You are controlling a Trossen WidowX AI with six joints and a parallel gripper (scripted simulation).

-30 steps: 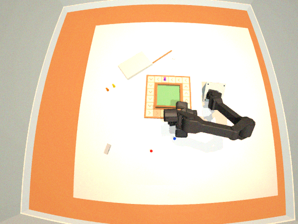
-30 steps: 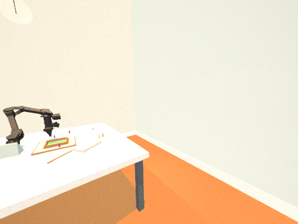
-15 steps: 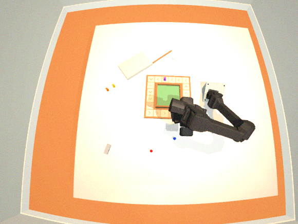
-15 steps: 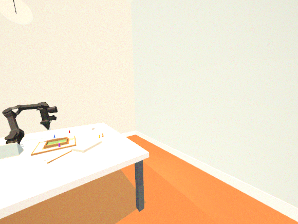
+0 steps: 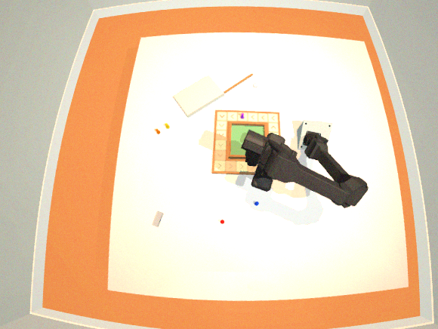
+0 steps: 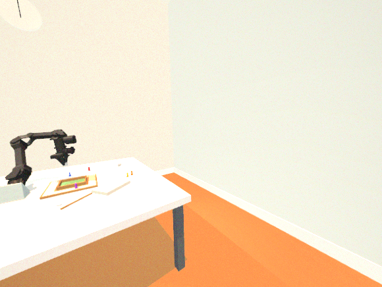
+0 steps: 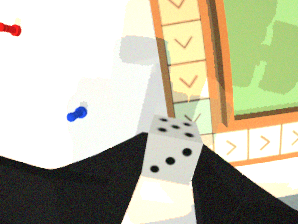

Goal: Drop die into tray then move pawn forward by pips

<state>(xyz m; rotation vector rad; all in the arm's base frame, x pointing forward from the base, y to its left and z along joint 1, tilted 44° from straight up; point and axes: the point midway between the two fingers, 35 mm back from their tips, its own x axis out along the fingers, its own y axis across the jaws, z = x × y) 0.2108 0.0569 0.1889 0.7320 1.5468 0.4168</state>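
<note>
Right now my gripper tip is 240 mm to the left of the purple pawn, 100 mm short of it and 100 mm above it. Round my gripper tip: white die (right at my gripper tip); then green dice tray (130 mm to the right, 120 mm below, 60 mm ahead); then blue pawn (120 mm to the left, 110 mm below, 10 mm behind).
</note>
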